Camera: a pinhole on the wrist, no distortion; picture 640 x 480 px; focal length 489.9 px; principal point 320.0 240.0 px. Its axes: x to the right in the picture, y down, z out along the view. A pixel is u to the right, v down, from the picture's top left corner.
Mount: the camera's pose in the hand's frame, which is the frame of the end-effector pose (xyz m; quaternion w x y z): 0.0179 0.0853 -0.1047 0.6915 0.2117 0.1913 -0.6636
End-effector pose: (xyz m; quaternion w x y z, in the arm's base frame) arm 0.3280 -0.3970 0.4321 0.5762 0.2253 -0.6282 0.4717
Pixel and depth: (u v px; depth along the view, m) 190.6 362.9 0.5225
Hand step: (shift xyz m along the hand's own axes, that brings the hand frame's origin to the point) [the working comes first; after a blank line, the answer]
In the camera's frame: -0.1380 0.1311 0.5225

0.1339 -0.0810 0.4131
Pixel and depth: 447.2 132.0 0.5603
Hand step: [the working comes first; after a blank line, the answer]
In the camera's frame: 0.1455 -0.1235 0.5603

-0.1080 -0.3464 0.2802
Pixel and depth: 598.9 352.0 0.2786
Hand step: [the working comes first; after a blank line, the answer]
In the camera's frame: 0.1586 0.0637 0.2786

0.0842 -0.1978 0.0445
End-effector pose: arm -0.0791 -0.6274 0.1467 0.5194 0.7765 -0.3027 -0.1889
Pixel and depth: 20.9 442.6 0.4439
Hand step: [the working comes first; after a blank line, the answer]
In the camera's frame: -0.2710 0.1836 0.4439

0.1815 0.0748 0.4219
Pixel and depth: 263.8 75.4 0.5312
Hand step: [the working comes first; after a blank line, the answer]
In the camera's frame: -0.0609 -0.1785 0.5312

-0.1719 -0.1594 0.3663
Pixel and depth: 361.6 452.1 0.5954
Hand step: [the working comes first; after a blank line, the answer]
In the camera's frame: 0.0506 0.2578 0.5954

0.2679 -0.2749 0.3762
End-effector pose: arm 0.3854 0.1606 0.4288 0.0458 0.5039 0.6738 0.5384
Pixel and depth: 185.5 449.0 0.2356
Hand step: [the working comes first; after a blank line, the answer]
In the camera's frame: -0.0647 0.1005 0.2356

0.1114 0.0136 0.1317
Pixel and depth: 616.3 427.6 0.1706
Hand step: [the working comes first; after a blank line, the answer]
In the camera's frame: 0.1032 0.0653 0.1706

0.0851 -0.0924 -0.0156
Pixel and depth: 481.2 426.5 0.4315
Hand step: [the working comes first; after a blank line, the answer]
In the camera's frame: 0.1420 0.1643 0.4315

0.1814 -0.2646 0.1855
